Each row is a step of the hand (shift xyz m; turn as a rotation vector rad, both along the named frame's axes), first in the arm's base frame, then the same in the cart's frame.
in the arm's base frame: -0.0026 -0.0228 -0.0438 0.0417 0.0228 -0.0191
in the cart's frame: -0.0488 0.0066 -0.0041 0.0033 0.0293 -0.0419
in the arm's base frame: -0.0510 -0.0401 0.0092 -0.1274 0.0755 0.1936
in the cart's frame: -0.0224 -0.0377 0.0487 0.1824 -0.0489 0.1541
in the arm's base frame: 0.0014 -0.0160 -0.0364 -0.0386 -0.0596 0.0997
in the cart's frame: -0.0384 0.0079 -0.0068 0.0413 -0.1059 0.0454
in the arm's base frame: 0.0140 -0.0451 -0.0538 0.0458 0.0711 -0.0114
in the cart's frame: -0.0674 -0.0060 -0.0234 0.0377 0.0643 -0.0415
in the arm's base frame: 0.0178 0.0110 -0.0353 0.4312 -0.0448 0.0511
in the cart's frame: -0.0198 0.0292 -0.0209 0.0746 -0.0692 -0.4245
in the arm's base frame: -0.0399 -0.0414 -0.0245 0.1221 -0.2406 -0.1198
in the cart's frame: -0.0489 -0.0194 0.0337 -0.2178 -0.1285 -0.1523
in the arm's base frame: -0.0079 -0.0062 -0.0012 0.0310 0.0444 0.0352
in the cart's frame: -0.0056 -0.0043 0.0072 0.0581 0.0158 -0.0234
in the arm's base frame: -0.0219 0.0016 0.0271 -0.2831 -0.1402 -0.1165
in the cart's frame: 0.0199 -0.0141 0.0249 -0.2130 -0.0454 0.2568
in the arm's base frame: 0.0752 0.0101 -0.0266 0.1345 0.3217 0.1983
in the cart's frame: -0.0055 0.0230 -0.0768 0.3627 0.1477 -0.0869
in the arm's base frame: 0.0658 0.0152 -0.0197 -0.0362 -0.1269 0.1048
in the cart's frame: 0.0017 0.0233 -0.0664 0.0073 -0.1638 0.0388
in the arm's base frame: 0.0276 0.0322 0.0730 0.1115 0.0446 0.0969
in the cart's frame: 0.0812 -0.0159 -0.0166 0.1191 -0.0202 -0.0960
